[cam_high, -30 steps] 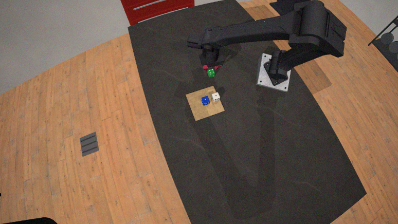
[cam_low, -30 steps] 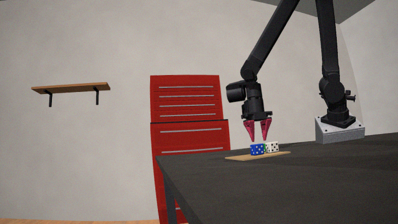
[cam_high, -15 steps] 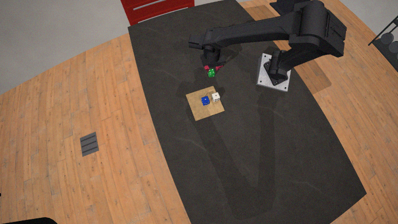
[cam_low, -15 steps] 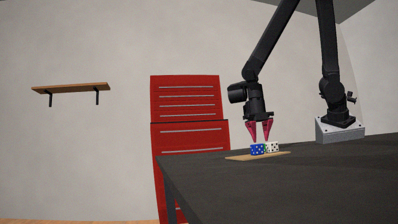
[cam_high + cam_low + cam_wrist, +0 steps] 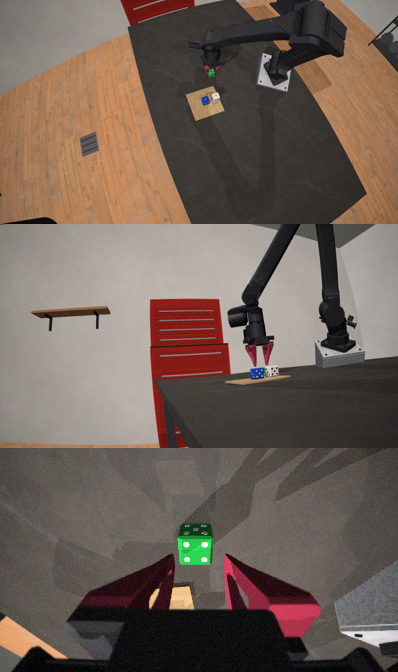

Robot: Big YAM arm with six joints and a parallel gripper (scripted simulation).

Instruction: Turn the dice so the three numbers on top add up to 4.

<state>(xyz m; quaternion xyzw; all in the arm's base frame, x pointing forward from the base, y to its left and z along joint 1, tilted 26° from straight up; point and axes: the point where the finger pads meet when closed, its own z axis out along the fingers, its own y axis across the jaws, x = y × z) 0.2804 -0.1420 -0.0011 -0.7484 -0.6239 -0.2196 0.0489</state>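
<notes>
My gripper is now 30 mm above the green die. Round my hand: blue die: 130 mm to the left, 90 mm ahead, 30 mm below; white die: 130 mm to the left, 40 mm ahead, 30 mm below; tan mat: 130 mm to the left, 90 mm ahead, 40 mm below.
</notes>
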